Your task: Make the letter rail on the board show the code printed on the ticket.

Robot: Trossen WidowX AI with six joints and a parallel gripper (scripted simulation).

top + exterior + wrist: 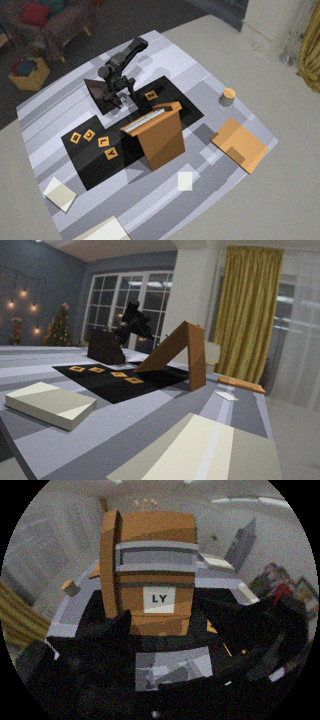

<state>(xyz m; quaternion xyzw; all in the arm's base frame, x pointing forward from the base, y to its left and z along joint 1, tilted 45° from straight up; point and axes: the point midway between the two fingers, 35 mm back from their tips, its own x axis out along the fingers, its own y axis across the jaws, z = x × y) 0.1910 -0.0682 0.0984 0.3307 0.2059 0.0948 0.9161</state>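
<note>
Now: the tile 10 mm behind my gripper tip, 200 mm to the right of it and 170 mm below it. Round my gripper tip: cream box 100 mm ahead, 580 mm to the right, 160 mm below; then small lidded jar 250 mm ahead, 520 mm to the left, 140 mm below; then white card 440 mm ahead, 10 mm to the right, 170 mm below.
</note>
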